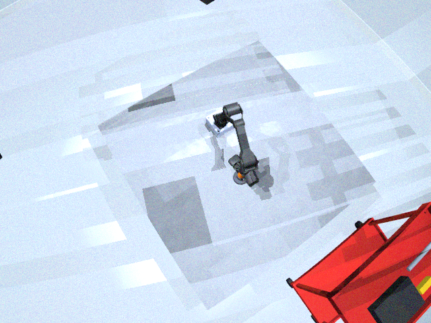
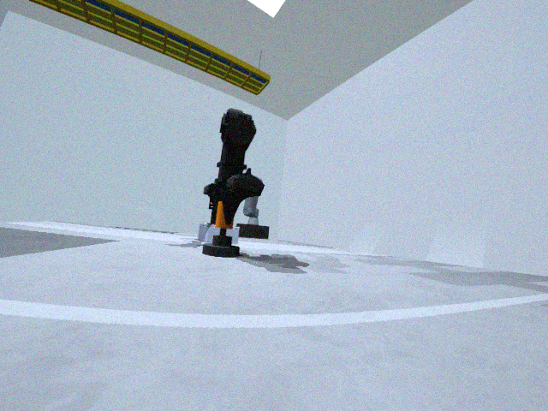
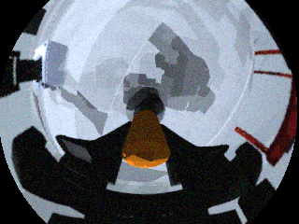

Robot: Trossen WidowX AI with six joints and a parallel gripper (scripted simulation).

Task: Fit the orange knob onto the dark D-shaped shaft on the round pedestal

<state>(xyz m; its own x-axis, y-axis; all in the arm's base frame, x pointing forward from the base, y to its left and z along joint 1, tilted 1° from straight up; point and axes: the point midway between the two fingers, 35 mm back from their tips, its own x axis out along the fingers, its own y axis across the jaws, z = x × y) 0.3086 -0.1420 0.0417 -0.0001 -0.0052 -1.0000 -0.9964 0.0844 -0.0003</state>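
Right now my gripper tip is 20 mm below the orange knob. The rest, counted from my gripper tip: dark pedestal: 40 mm below.
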